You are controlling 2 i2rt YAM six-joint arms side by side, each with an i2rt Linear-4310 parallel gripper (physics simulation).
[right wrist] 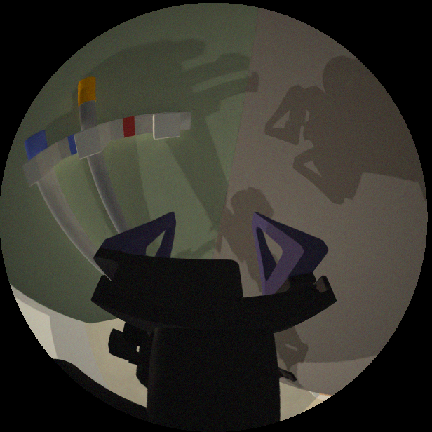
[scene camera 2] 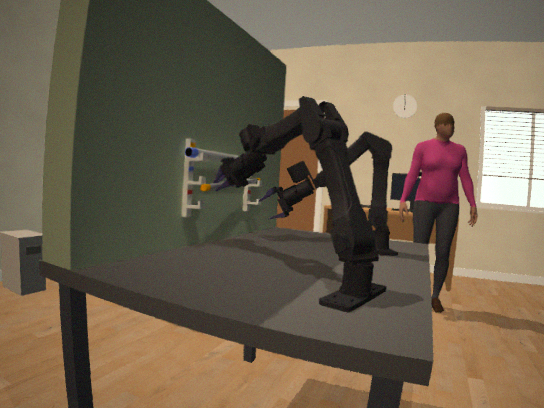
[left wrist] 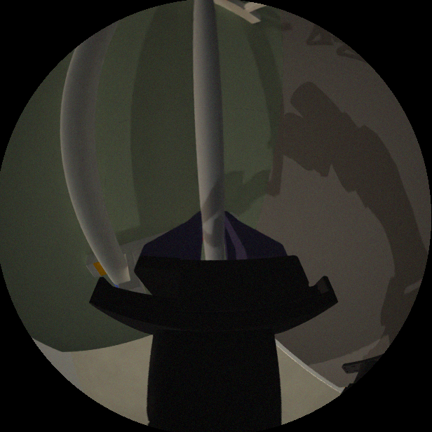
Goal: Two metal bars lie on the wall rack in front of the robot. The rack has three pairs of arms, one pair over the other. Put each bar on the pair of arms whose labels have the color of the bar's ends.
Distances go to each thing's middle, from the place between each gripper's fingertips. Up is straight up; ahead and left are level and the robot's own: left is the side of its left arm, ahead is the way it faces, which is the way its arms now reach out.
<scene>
Now: the blue-ended bar (right wrist: pixel 49 186) 100 mm ahead of my right hand, 130 mm to the left of it and 190 mm above it.
Right now the blue-ended bar is 14 cm to the right of my left hand, 11 cm above it and 3 cm ahead of it.
</scene>
